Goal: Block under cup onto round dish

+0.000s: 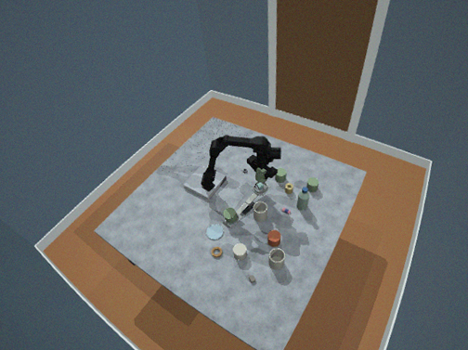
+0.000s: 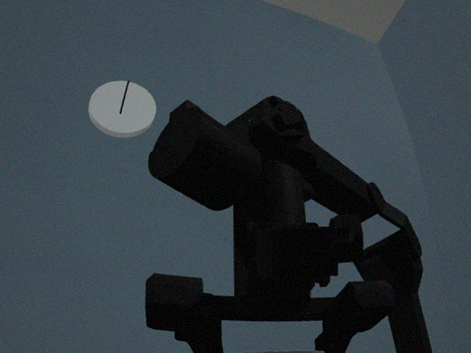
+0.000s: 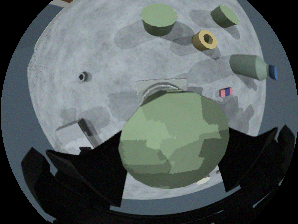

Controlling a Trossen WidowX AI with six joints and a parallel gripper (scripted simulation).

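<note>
My gripper tip is now 1 cm to the left of the teal block and 8 cm above it. From my gripper tip the other things lie so: green bottle (26 cm ahead, 6 cm to the left, 6 cm below); then yellow ring (13 cm ahead, 11 cm to the left, 15 cm below); then small balance (1 cm behind, 14 cm to the right, 13 cm below).
</note>
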